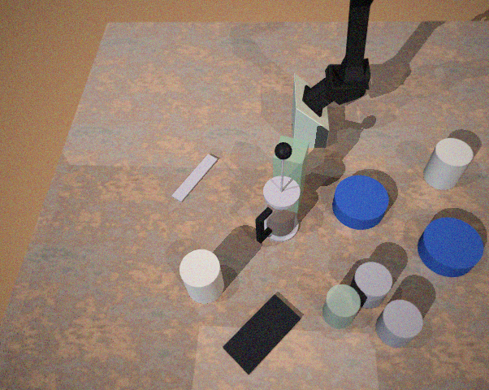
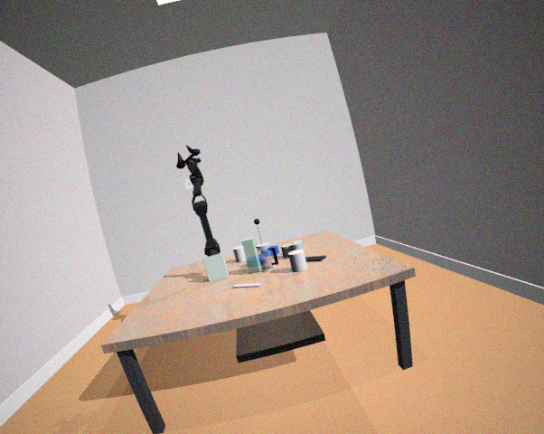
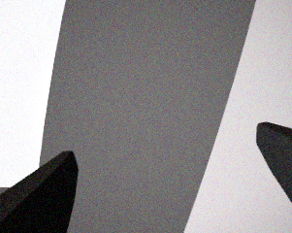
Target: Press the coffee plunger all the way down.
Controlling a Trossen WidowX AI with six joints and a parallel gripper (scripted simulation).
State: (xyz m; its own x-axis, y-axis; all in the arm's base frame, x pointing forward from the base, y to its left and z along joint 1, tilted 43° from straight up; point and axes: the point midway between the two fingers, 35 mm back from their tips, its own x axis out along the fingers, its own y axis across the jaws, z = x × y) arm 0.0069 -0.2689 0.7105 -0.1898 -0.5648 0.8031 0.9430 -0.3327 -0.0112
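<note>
Right now my gripper tip is 43 cm short of the glass coffee press, 33 cm to the left of it and 70 cm above it. The rest, counted from my gripper tip: white strip: 32 cm ahead, 55 cm to the right, 83 cm below; black slab: 66 cm ahead, 32 cm to the right, 83 cm below; tall pale green box: 34 cm ahead, 31 cm to the right, 74 cm below.
</note>
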